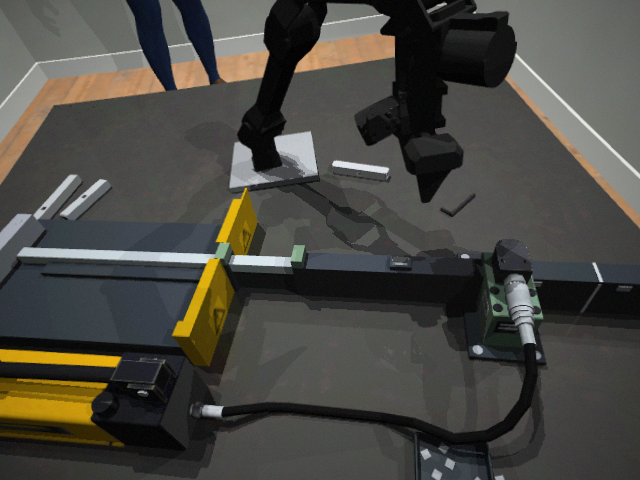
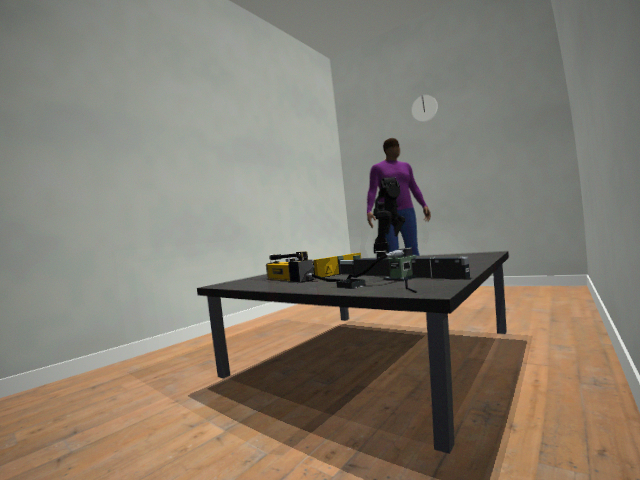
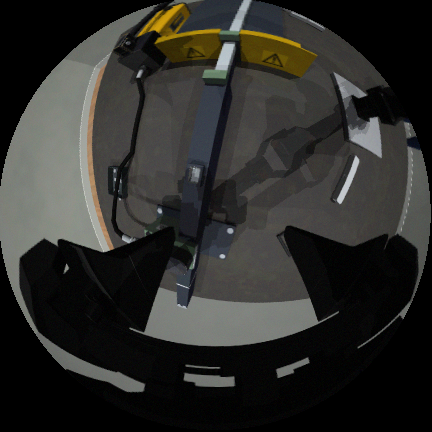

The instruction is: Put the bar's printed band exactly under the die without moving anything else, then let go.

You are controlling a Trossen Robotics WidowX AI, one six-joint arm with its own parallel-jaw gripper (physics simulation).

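Frame: origin at the arm's base, x down, y back, z left, level; metres.
Seen in the pictures: gripper, fingertip midpoint: (image 1: 417, 185) (image 2: 391, 235) (image 3: 231, 232); arm's base, origin of the base link: (image 1: 266, 161) (image 3: 360, 108).
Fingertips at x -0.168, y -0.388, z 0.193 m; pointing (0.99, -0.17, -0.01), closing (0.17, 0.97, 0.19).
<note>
Pixels of each thing's middle, then the offset from my fingertips to it. "*": a spot on its surface instead.
- green block, surface spot: (image 1: 298, 256) (image 3: 209, 74) * dx +0.084, dy +0.002, dz -0.193 m
- dark rail, surface spot: (image 3: 207, 125) (image 1: 352, 260) * dx +0.102, dy -0.021, dz -0.113 m
- thin white line, surface spot: (image 1: 597, 272) (image 3: 182, 285) * dx +0.101, dy -0.160, dz +0.203 m
- green unit, surface spot: (image 1: 509, 330) * dx +0.125, dy -0.194, dz +0.055 m
- black head, surface spot: (image 1: 512, 256) * dx +0.058, dy -0.125, dz +0.087 m
- loose pale bar, body centre: (image 1: 360, 170) (image 3: 346, 178) dx +0.167, dy +0.270, dz -0.001 m
- hex key, body centre: (image 1: 458, 202) (image 3: 287, 244) dx +0.174, dy +0.107, dz +0.147 m
- black cable, surface spot: (image 1: 320, 410) (image 3: 134, 120) * dx +0.165, dy -0.206, dz -0.223 m
- yellow machine, surface spot: (image 1: 51, 403) * dx +0.093, dy -0.117, dz -0.547 m
A long pale bar (image 1: 124, 256) (image 3: 226, 57) lies through the gap between two yellow guards (image 1: 204, 320) (image 3: 272, 55). Its right end meets a green block (image 1: 298, 256) (image 3: 215, 77) at the left end of a dark rail (image 1: 356, 263) (image 3: 207, 125). A thin white line (image 1: 597, 272) (image 3: 185, 286) crosses the rail's right part. I cannot tell whether this is the printed band. A green unit (image 1: 509, 330) with a black head (image 1: 512, 256) stands at the rail; the die is not clearly identifiable. My gripper (image 1: 426, 188) (image 3: 231, 232) is open and empty, high above the table behind the rail.
A loose pale bar (image 1: 360, 170) (image 3: 346, 180) lies beside the arm's base plate (image 1: 299, 149) (image 3: 370, 135). A hex key (image 1: 458, 205) lies below the gripper. A black cable (image 1: 320, 410) (image 3: 135, 125) runs from the yellow machine (image 1: 51, 403) to the green unit.
</note>
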